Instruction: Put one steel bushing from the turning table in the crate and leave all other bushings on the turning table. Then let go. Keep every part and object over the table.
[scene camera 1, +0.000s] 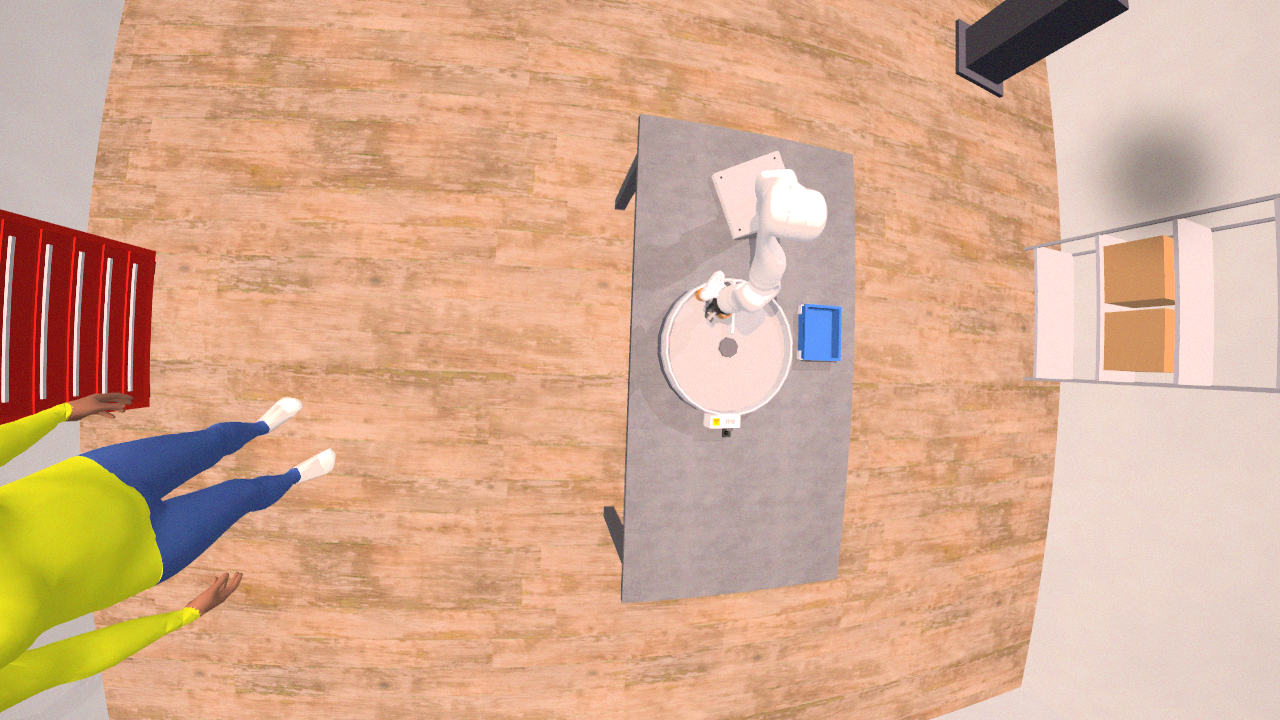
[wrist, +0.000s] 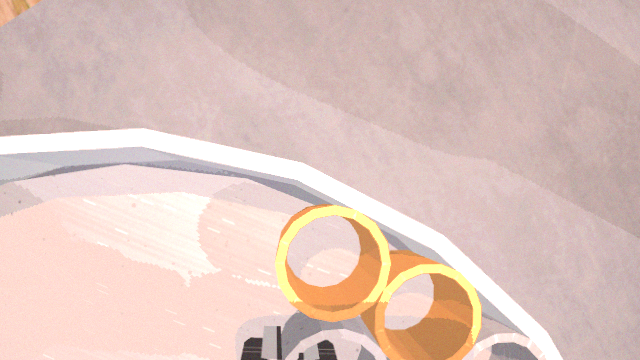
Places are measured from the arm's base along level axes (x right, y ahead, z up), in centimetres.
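Where they show: gripper, between the fingertips: (scene camera 1: 709, 306) (wrist: 288, 349).
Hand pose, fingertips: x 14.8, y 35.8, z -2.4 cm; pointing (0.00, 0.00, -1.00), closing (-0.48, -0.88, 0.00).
Observation:
Things, the pixels of their top centre, and the offset from my fingertips. "*": a spot on its surface instead. Level surfaces: height alone.
- grey steel bushing, a spot on its surface: (wrist: 310, 326) * dx +1.2, dy -1.4, dz +2.2 cm
- pale grey bushing, a spot on its surface: (wrist: 510, 338) * dx -2.3, dy -7.6, dz +3.1 cm
- blue crate, centre of its top: (scene camera 1: 823, 332) dx -42.9, dy +0.2, dz -1.0 cm
- grey table, height of its surface: dz -6.0 cm
- white control box, centre of its top: (scene camera 1: 725, 421) dx -11.5, dy +34.5, dz -0.2 cm
The round turning table (scene camera 1: 733, 385) (wrist: 225, 152) has a white raised rim. My gripper (scene camera 1: 714, 313) (wrist: 291, 350) is low over its inside near the rim. In the wrist view it is shut on the wall of a grey steel bushing (wrist: 310, 326), with one finger outside and one inside the bushing; the lower part is cut off by the frame edge. Two orange bushings, one (wrist: 332, 312) beside the held one and another (wrist: 477, 310) to its right, stand upright by the rim. Another pale grey bushing (wrist: 510, 338) shows at the lower right. The blue crate (scene camera 1: 836, 333) stands beside the turning table.
The grey table (scene camera 1: 729, 519) carries everything. A white control box (scene camera 1: 721, 420) is attached at the near side of the turning table. The arm's base plate (scene camera 1: 735, 201) is at the far end. A person (scene camera 1: 80, 528) and a red cabinet (scene camera 1: 76, 322) are off to the left.

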